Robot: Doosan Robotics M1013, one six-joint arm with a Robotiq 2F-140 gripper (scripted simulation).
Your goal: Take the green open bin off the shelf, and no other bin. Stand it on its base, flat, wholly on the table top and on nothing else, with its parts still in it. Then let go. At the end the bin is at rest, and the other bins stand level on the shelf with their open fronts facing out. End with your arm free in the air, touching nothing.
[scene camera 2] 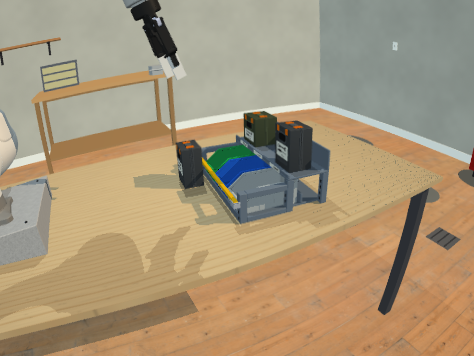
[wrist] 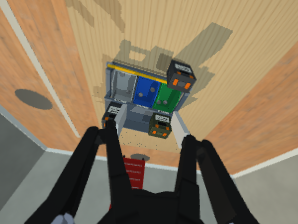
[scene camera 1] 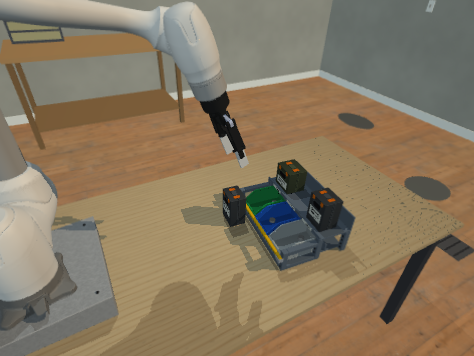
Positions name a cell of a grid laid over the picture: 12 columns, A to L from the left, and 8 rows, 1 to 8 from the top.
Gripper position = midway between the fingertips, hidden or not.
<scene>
In view: the gripper (scene camera 1: G4), a blue bin (scene camera 2: F4) and a grey bin (scene camera 2: G5).
The blue bin also shows in scene camera 1 (scene camera 1: H5). The grey bin shows as well in scene camera 1 (scene camera 1: H6). The gripper shows as well in the wrist view (wrist: G5).
</scene>
